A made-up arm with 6 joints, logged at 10 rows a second.
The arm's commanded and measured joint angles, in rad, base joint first. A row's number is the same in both.
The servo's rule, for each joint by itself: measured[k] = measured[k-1] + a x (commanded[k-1-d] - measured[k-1]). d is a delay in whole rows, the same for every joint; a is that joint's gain. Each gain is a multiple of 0.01, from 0.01 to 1. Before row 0 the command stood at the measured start. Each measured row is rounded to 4 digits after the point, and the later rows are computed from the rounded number. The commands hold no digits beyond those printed.
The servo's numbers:
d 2
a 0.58 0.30 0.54 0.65 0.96 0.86
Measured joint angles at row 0:
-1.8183, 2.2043, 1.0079, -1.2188, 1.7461, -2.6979
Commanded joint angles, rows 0 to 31:
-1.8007, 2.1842, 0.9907, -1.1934, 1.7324, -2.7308
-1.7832, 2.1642, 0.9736, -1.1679, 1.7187, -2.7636
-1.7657, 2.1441, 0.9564, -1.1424, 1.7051, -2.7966
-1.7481, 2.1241, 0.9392, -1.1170, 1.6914, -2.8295
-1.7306, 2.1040, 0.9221, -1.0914, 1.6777, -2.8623
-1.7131, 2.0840, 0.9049, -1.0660, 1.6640, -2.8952
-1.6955, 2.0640, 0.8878, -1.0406, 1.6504, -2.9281
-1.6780, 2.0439, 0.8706, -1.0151, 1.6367, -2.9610
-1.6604, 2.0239, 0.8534, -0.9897, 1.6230, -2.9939
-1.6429, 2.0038, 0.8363, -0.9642, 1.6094, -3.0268
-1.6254, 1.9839, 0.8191, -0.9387, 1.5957, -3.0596
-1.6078, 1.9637, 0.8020, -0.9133, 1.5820, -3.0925
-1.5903, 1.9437, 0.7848, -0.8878, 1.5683, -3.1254
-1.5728, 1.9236, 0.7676, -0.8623, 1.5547, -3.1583
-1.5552, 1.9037, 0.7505, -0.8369, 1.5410, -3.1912
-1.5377, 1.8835, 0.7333, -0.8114, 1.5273, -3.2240
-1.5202, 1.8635, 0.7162, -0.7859, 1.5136, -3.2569
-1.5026, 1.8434, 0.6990, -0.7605, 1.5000, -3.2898
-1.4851, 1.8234, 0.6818, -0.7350, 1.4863, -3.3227
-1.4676, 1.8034, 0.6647, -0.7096, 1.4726, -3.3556
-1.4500, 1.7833, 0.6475, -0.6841, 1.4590, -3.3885
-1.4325, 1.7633, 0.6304, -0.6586, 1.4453, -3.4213
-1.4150, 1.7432, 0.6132, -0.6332, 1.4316, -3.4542
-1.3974, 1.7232, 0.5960, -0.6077, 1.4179, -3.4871
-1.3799, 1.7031, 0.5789, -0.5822, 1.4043, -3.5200
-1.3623, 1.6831, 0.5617, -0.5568, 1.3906, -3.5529
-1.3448, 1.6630, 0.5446, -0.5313, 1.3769, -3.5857
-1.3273, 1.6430, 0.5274, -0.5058, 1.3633, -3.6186
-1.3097, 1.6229, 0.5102, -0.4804, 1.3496, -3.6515
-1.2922, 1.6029, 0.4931, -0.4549, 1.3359, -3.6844
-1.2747, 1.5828, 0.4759, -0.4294, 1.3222, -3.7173
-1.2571, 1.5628, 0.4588, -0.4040, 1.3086, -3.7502
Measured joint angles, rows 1 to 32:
-1.8183, 2.2043, 1.0079, -1.2188, 1.7461, -2.6979
-1.8183, 2.2043, 1.0079, -1.2188, 1.7461, -2.6979
-1.8081, 2.1983, 0.9986, -1.2023, 1.7329, -2.7262
-1.7937, 2.1881, 0.9851, -1.1799, 1.7193, -2.7584
-1.7775, 2.1749, 0.9696, -1.1555, 1.7057, -2.7913
-1.7604, 2.1597, 0.9532, -1.1305, 1.6920, -2.8242
-1.7431, 2.1430, 0.9364, -1.1051, 1.6783, -2.8570
-1.7257, 2.1253, 0.9194, -1.0797, 1.6646, -2.8899
-1.7082, 2.1069, 0.9023, -1.0543, 1.6510, -2.9228
-1.6907, 2.0880, 0.8852, -1.0288, 1.6373, -2.9557
-1.6731, 2.0688, 0.8680, -1.0034, 1.6236, -2.9886
-1.6556, 2.0493, 0.8509, -0.9779, 1.6100, -3.0215
-1.6381, 2.0297, 0.8337, -0.9524, 1.5963, -3.0543
-1.6205, 2.0099, 0.8166, -0.9270, 1.5826, -3.0872
-1.6030, 1.9900, 0.7994, -0.9015, 1.5689, -3.1201
-1.5855, 1.9701, 0.7822, -0.8760, 1.5553, -3.1530
-1.5679, 1.9502, 0.7651, -0.8506, 1.5416, -3.1859
-1.5504, 1.9302, 0.7479, -0.8251, 1.5279, -3.2187
-1.5329, 1.9102, 0.7308, -0.7996, 1.5142, -3.2516
-1.5153, 1.8902, 0.7136, -0.7742, 1.5006, -3.2845
-1.4978, 1.8702, 0.6964, -0.7487, 1.4869, -3.3174
-1.4803, 1.8502, 0.6793, -0.7233, 1.4732, -3.3503
-1.4627, 1.8301, 0.6621, -0.6978, 1.4596, -3.3832
-1.4452, 1.8101, 0.6450, -0.6723, 1.4459, -3.4160
-1.4277, 1.7900, 0.6278, -0.6469, 1.4322, -3.4489
-1.4101, 1.7700, 0.6106, -0.6214, 1.4185, -3.4818
-1.3926, 1.7499, 0.5935, -0.5959, 1.4049, -3.5147
-1.3750, 1.7299, 0.5763, -0.5705, 1.3912, -3.5476
-1.3575, 1.7098, 0.5592, -0.5450, 1.3775, -3.5804
-1.3400, 1.6898, 0.5420, -0.5195, 1.3639, -3.6133
-1.3224, 1.6697, 0.5248, -0.4941, 1.3502, -3.6462
-1.3049, 1.6497, 0.5077, -0.4686, 1.3365, -3.6791

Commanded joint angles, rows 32 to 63:
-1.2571, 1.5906, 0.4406, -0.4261, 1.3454, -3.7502
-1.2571, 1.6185, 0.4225, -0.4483, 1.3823, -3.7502
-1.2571, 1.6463, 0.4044, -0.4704, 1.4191, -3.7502
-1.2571, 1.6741, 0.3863, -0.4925, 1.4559, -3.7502
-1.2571, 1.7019, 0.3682, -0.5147, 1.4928, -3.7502
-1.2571, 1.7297, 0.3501, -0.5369, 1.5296, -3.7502
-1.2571, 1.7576, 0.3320, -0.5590, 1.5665, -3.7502
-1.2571, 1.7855, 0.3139, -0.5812, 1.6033, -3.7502
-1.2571, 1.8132, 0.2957, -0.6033, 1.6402, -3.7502
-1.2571, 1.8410, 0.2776, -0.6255, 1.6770, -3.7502
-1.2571, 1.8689, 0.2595, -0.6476, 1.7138, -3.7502
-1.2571, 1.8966, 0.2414, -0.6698, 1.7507, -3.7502
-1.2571, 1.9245, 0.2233, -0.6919, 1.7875, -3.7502
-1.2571, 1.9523, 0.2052, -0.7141, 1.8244, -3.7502
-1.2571, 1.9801, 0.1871, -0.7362, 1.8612, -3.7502
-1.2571, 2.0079, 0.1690, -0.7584, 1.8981, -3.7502
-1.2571, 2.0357, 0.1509, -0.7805, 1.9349, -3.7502
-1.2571, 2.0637, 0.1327, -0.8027, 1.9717, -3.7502
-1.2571, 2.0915, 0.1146, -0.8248, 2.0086, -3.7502
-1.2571, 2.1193, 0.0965, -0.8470, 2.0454, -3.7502
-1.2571, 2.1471, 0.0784, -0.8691, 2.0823, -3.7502
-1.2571, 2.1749, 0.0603, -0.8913, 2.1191, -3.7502
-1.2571, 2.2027, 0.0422, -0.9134, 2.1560, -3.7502
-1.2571, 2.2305, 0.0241, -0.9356, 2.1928, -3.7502
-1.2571, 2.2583, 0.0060, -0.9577, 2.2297, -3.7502
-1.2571, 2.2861, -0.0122, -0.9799, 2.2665, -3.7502
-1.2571, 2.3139, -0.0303, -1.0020, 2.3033, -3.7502
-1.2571, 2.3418, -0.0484, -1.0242, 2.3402, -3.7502
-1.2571, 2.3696, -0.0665, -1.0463, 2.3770, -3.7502
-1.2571, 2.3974, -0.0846, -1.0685, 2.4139, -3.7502
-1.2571, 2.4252, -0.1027, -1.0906, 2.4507, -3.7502
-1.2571, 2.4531, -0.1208, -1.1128, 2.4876, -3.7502
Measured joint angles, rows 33 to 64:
-1.2874, 1.6296, 0.4905, -0.4431, 1.3228, -3.7120
-1.2698, 1.6096, 0.4734, -0.4177, 1.3092, -3.7449
-1.2624, 1.6039, 0.4557, -0.4232, 1.3440, -3.7495
-1.2593, 1.6083, 0.4378, -0.4395, 1.3808, -3.7501
-1.2580, 1.6197, 0.4198, -0.4596, 1.4176, -3.7502
-1.2575, 1.6360, 0.4017, -0.4810, 1.4544, -3.7502
-1.2573, 1.6558, 0.3836, -0.5029, 1.4913, -3.7502
-1.2572, 1.6780, 0.3655, -0.5250, 1.5281, -3.7502
-1.2571, 1.7019, 0.3474, -0.5471, 1.5650, -3.7502
-1.2571, 1.7270, 0.3293, -0.5693, 1.6018, -3.7502
-1.2571, 1.7529, 0.3112, -0.5914, 1.6387, -3.7502
-1.2571, 1.7793, 0.2931, -0.6136, 1.6755, -3.7502
-1.2571, 1.8062, 0.2750, -0.6357, 1.7123, -3.7502
-1.2571, 1.8333, 0.2569, -0.6579, 1.7492, -3.7502
-1.2571, 1.8607, 0.2388, -0.6800, 1.7860, -3.7502
-1.2571, 1.8882, 0.2207, -0.7022, 1.8229, -3.7502
-1.2571, 1.9158, 0.2026, -0.7243, 1.8597, -3.7502
-1.2571, 1.9434, 0.1845, -0.7465, 1.8966, -3.7502
-1.2571, 1.9711, 0.1664, -0.7686, 1.9334, -3.7502
-1.2571, 1.9989, 0.1482, -0.7908, 1.9702, -3.7502
-1.2571, 2.0267, 0.1301, -0.8129, 2.0071, -3.7502
-1.2571, 2.0545, 0.1120, -0.8351, 2.0439, -3.7502
-1.2571, 2.0823, 0.0939, -0.8572, 2.0808, -3.7502
-1.2571, 2.1101, 0.0758, -0.8794, 2.1176, -3.7502
-1.2571, 2.1379, 0.0577, -0.9015, 2.1545, -3.7502
-1.2571, 2.1657, 0.0396, -0.9237, 2.1913, -3.7502
-1.2571, 2.1935, 0.0215, -0.9458, 2.2282, -3.7502
-1.2571, 2.2213, 0.0033, -0.9680, 2.2650, -3.7502
-1.2571, 2.2491, -0.0148, -0.9901, 2.3018, -3.7502
-1.2571, 2.2769, -0.0329, -1.0123, 2.3387, -3.7502
-1.2571, 2.3047, -0.0510, -1.0344, 2.3755, -3.7502
-1.2571, 2.3325, -0.0691, -1.0566, 2.4124, -3.7502

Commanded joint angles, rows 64 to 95:
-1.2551, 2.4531, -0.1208, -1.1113, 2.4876, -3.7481
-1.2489, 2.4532, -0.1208, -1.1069, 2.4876, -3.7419
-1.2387, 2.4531, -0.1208, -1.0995, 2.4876, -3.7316
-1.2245, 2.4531, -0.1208, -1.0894, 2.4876, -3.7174
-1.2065, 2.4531, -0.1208, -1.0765, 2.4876, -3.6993
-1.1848, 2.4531, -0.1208, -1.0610, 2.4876, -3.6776
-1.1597, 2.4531, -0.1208, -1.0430, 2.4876, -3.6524
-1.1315, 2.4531, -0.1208, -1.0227, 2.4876, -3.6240
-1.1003, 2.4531, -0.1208, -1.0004, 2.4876, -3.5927
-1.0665, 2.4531, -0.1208, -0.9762, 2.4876, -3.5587
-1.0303, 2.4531, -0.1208, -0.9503, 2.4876, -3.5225
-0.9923, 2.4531, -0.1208, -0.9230, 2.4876, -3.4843
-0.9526, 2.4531, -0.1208, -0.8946, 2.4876, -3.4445
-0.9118, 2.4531, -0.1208, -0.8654, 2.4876, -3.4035
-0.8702, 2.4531, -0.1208, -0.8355, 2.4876, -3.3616
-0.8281, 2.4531, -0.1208, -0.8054, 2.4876, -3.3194
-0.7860, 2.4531, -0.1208, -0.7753, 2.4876, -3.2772
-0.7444, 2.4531, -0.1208, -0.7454, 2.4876, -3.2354
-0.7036, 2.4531, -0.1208, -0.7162, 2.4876, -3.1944
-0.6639, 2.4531, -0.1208, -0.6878, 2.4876, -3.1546
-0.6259, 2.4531, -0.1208, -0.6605, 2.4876, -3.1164
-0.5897, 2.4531, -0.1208, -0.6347, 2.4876, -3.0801
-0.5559, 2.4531, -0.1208, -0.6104, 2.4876, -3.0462
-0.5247, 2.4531, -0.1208, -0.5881, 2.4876, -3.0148
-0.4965, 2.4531, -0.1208, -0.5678, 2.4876, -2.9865
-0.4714, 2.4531, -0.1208, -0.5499, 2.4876, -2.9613
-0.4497, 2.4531, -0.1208, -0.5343, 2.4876, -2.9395
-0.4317, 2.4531, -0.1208, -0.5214, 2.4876, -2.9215
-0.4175, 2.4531, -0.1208, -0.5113, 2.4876, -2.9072
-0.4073, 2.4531, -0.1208, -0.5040, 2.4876, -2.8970
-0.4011, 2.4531, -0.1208, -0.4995, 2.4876, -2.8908
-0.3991, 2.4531, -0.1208, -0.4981, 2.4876, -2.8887
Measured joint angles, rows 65 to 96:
-1.2571, 2.3603, -0.0872, -1.0787, 2.4492, -3.7502
-1.2571, 2.3881, -0.1053, -1.1009, 2.4861, -3.7502
-1.2559, 2.4076, -0.1137, -1.1077, 2.4875, -3.7484
-1.2518, 2.4213, -0.1175, -1.1072, 2.4876, -3.7428
-1.2442, 2.4308, -0.1193, -1.1022, 2.4876, -3.7332
-1.2328, 2.4375, -0.1201, -1.0939, 2.4876, -3.7196
-1.2175, 2.4422, -0.1205, -1.0826, 2.4876, -3.7021
-1.1985, 2.4455, -0.1207, -1.0686, 2.4876, -3.6810
-1.1760, 2.4478, -0.1208, -1.0520, 2.4876, -3.6564
-1.1502, 2.4494, -0.1208, -1.0330, 2.4876, -3.6285
-1.1213, 2.4505, -0.1208, -1.0118, 2.4876, -3.5977
-1.0895, 2.4513, -0.1208, -0.9887, 2.4876, -3.5642
-1.0552, 2.4518, -0.1208, -0.9637, 2.4876, -3.5283
-1.0187, 2.4522, -0.1208, -0.9372, 2.4876, -3.4905
-0.9804, 2.4525, -0.1208, -0.9095, 2.4876, -3.4509
-0.9406, 2.4527, -0.1208, -0.8808, 2.4876, -3.4101
-0.8998, 2.4528, -0.1208, -0.8514, 2.4876, -3.3684
-0.8582, 2.4529, -0.1208, -0.8215, 2.4876, -3.3263
-0.8163, 2.4530, -0.1208, -0.7915, 2.4876, -3.2841
-0.7746, 2.4530, -0.1208, -0.7615, 2.4876, -3.2422
-0.7334, 2.4530, -0.1208, -0.7321, 2.4876, -3.2011
-0.6931, 2.4530, -0.1208, -0.7033, 2.4876, -3.1611
-0.6541, 2.4530, -0.1208, -0.6755, 2.4876, -3.1227
-0.6167, 2.4530, -0.1208, -0.6490, 2.4876, -3.0861
-0.5814, 2.4530, -0.1208, -0.6239, 2.4876, -3.0518
-0.5485, 2.4530, -0.1208, -0.6006, 2.4876, -3.0200
-0.5183, 2.4530, -0.1208, -0.5793, 2.4876, -2.9912
-0.4911, 2.4530, -0.1208, -0.5602, 2.4876, -2.9655
-0.4671, 2.4530, -0.1208, -0.5434, 2.4876, -2.9431
-0.4466, 2.4530, -0.1208, -0.5291, 2.4876, -2.9245
-0.4297, 2.4530, -0.1208, -0.5175, 2.4876, -2.9096
-0.4167, 2.4530, -0.1208, -0.5087, 2.4876, -2.8988

